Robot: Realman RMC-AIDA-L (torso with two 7-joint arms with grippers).
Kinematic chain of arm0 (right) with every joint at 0, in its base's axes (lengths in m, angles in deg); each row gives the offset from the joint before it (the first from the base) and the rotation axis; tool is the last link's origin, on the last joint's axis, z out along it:
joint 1: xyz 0 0 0.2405 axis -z
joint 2: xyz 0 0 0 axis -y
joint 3: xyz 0 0 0.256 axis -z
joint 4: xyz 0 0 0 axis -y
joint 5: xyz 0 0 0.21 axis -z
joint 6: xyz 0 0 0 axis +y
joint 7: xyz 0 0 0.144 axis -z
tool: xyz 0 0 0
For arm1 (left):
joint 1: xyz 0 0 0.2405 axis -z
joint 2: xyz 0 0 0 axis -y
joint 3: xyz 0 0 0.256 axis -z
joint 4: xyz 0 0 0 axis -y
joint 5: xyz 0 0 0.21 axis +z
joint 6: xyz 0 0 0 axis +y
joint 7: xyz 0 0 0.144 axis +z
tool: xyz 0 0 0
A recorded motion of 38 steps. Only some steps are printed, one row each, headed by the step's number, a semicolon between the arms.
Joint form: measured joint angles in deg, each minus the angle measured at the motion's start. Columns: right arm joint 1, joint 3, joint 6, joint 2, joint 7, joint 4, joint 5; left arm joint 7, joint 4, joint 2, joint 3, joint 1, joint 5, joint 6.
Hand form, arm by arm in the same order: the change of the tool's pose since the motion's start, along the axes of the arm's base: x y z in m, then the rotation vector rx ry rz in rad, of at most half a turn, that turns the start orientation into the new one. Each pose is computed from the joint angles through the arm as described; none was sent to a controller.
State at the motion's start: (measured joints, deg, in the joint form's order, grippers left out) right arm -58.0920 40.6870 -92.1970 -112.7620 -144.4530 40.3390 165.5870; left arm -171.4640 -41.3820 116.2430 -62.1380 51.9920 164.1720 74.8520
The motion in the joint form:
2: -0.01 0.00 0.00 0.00 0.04 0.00 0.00; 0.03 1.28 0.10 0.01 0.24 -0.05 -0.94
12: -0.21 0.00 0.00 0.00 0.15 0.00 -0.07; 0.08 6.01 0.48 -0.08 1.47 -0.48 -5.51
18: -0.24 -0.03 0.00 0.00 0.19 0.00 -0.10; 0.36 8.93 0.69 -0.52 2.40 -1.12 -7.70
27: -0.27 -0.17 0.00 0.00 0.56 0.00 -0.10; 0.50 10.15 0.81 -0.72 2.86 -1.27 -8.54
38: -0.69 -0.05 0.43 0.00 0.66 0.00 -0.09; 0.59 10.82 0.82 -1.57 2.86 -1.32 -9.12
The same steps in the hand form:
2: -0.0001 0.0000 0.0000 -0.0003 0.0000 0.0008; -0.0019 -0.0004 -0.0037 -0.0020 -0.0015 0.0034
12: -0.0017 0.0008 -0.0001 -0.0009 0.0010 0.0063; -0.0055 0.0014 -0.0174 0.0057 -0.0089 -0.0007
18: -0.0020 0.0009 -0.0001 -0.0009 0.0019 0.0073; -0.0062 0.0009 -0.0266 -0.0031 -0.0129 -0.0047
27: -0.0022 0.0011 0.0000 -0.0023 0.0034 0.0128; -0.0061 0.0006 -0.0305 -0.0088 -0.0124 -0.0075
38: -0.0051 0.0036 0.0001 0.0028 0.0002 0.0254; -0.0082 -0.0005 -0.0325 -0.0162 -0.0014 -0.0119

